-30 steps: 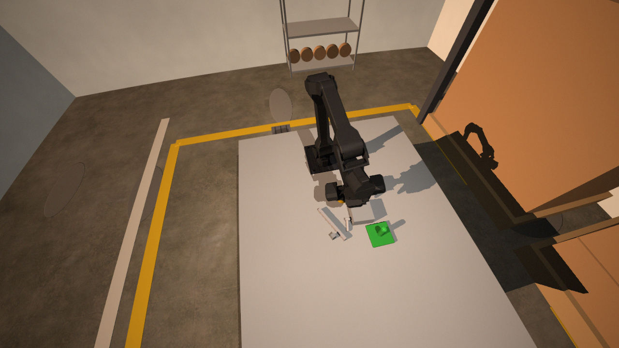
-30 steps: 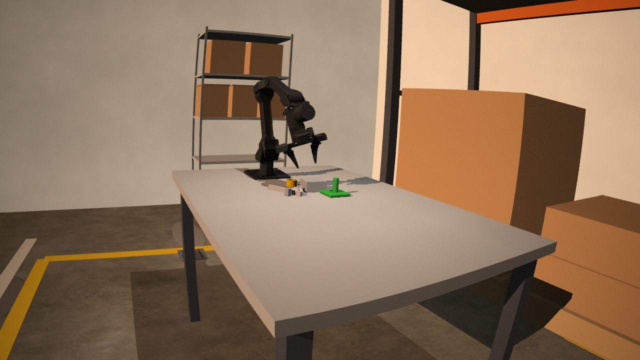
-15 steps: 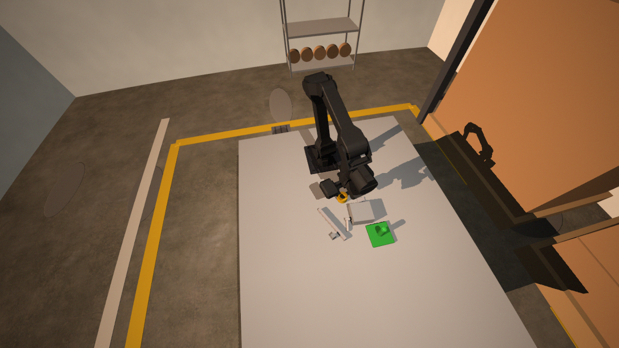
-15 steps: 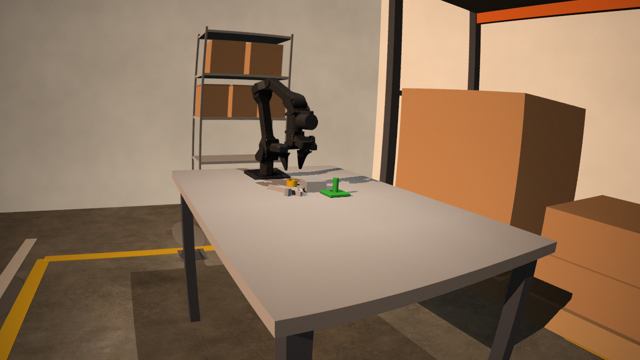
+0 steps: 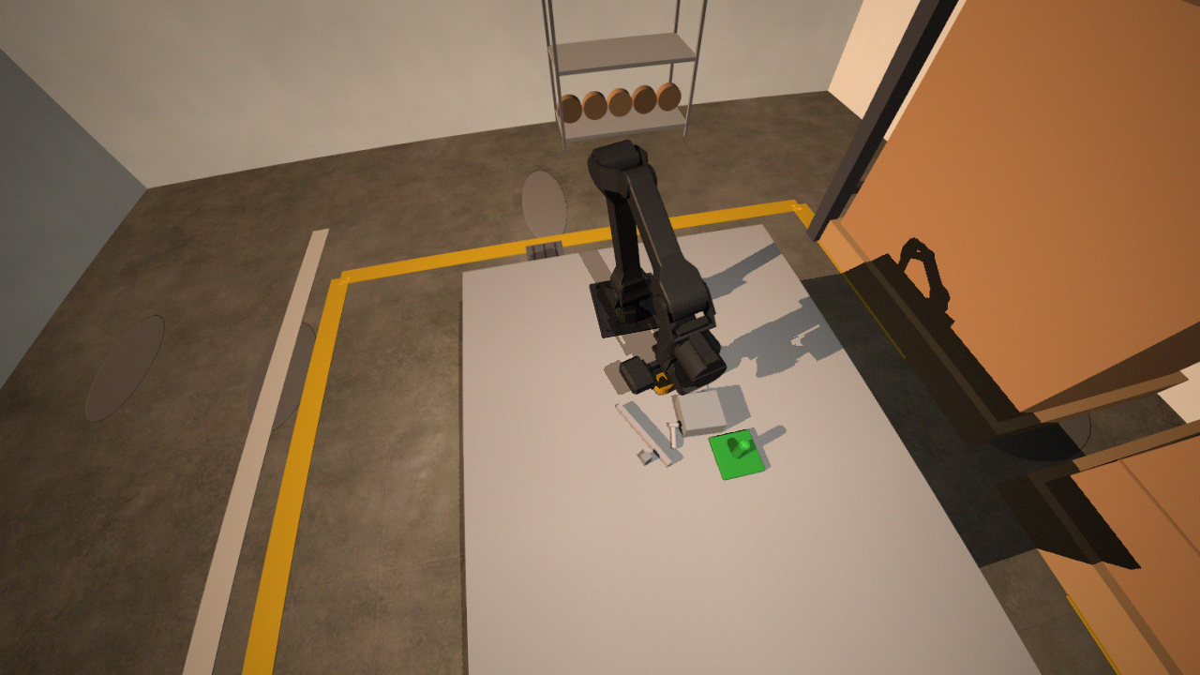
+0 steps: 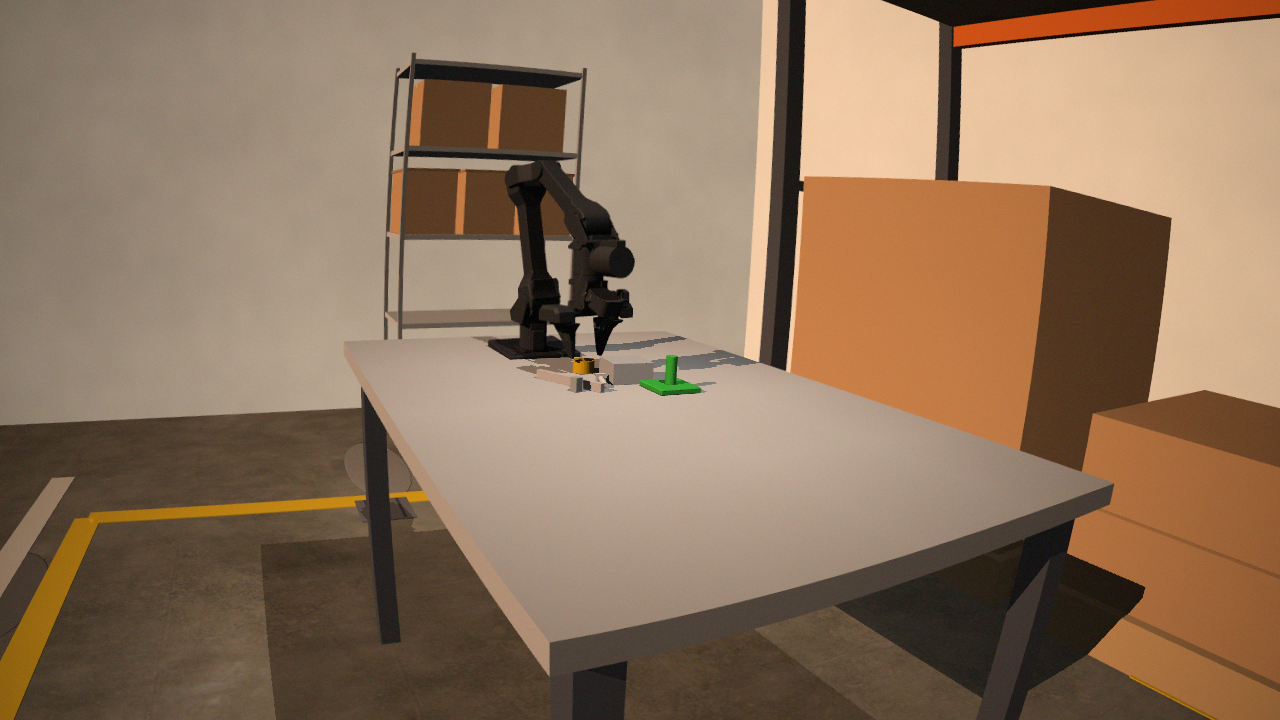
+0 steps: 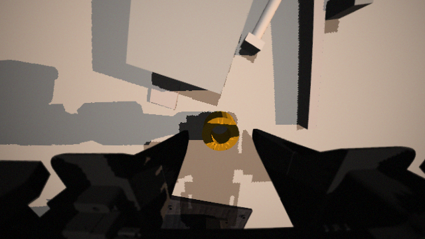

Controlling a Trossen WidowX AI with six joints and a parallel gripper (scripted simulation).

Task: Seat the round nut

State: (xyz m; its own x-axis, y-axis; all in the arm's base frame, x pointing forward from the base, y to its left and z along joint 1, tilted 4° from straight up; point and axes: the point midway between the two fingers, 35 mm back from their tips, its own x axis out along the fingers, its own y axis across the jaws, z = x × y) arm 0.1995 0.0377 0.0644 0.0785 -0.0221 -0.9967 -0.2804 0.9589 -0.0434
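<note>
Now: hand 8 cm short of the grey block, 5 cm to the right of it and 5 cm above it. The rest, counted from my hand: bolt 10 cm ahead, 1 cm to the right, 6 cm below.
</note>
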